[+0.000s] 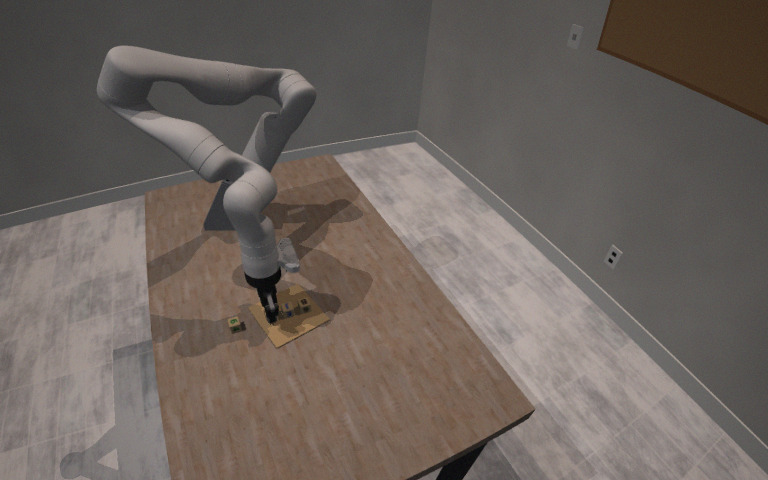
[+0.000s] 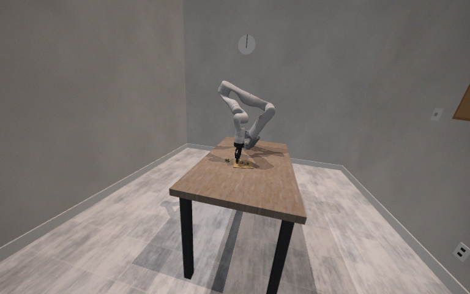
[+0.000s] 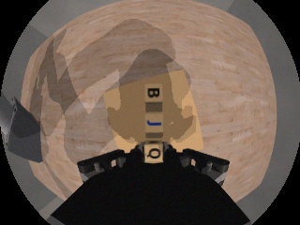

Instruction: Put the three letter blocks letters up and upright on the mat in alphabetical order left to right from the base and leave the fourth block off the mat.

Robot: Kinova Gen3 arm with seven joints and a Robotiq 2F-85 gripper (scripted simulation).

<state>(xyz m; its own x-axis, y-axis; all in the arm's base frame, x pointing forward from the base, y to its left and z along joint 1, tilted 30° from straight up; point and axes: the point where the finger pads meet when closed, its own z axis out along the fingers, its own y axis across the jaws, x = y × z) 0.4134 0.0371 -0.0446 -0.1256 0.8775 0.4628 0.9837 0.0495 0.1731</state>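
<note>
My hand is 1 cm above the block. Also, from my hand: tan mat (4 cm to the left, 3 cm below).
</note>
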